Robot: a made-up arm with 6 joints. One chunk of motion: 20 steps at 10 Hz.
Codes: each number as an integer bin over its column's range. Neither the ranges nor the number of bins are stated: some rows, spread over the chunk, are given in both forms.
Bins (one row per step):
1: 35 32 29 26 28 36
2: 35 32 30 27 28 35
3: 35 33 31 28 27 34
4: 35 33 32 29 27 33
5: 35 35 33 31 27 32
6: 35 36 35 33 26 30
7: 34 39 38 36 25 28
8: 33 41 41 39 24 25
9: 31 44 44 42 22 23
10: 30 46 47 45 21 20
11: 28 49 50 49 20 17
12: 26 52 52 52 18 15
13: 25 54 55 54 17 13
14: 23 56 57 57 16 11
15: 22 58 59 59 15 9
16: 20 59 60 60 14 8
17: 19 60 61 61 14 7
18: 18 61 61 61 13 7
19: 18 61 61 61 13 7
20: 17 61 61 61 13 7
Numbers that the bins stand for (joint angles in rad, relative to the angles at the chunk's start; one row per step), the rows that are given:
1: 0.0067 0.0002 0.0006 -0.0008 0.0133 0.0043
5: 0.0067 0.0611 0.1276 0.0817 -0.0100 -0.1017
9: -0.0181 0.2440 0.4768 0.2633 -0.1267 -0.3403
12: -0.0490 0.4065 0.7308 0.4284 -0.2200 -0.5524
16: -0.0862 0.5487 0.9848 0.5605 -0.3133 -0.7379
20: -0.1048 0.5894 1.0165 0.5770 -0.3367 -0.7644
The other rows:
2: 0.0067 0.0002 0.0324 0.0157 0.0133 -0.0222
3: 0.0067 0.0205 0.0641 0.0322 -0.0100 -0.0487
4: 0.0067 0.0205 0.0959 0.0487 -0.0100 -0.0752
6: 0.0067 0.0814 0.1911 0.1148 -0.0333 -0.1548
7: 0.0005 0.1424 0.2863 0.1643 -0.0567 -0.2078
8: -0.0057 0.1830 0.3816 0.2138 -0.0800 -0.2873
10: -0.0243 0.2846 0.5721 0.3129 -0.1500 -0.4198
11: -0.0367 0.3456 0.6673 0.3789 -0.1733 -0.4994
13: -0.0552 0.4471 0.8260 0.4614 -0.2433 -0.6054
14: -0.0676 0.4878 0.8895 0.5110 -0.2667 -0.6584
15: -0.0738 0.5284 0.9530 0.5440 -0.2900 -0.7114
17: -0.0924 0.5690 1.0165 0.5770 -0.3133 -0.7644
18: -0.0986 0.5894 1.0165 0.5770 -0.3367 -0.7644
19: -0.0986 0.5894 1.0165 0.5770 -0.3367 -0.7644

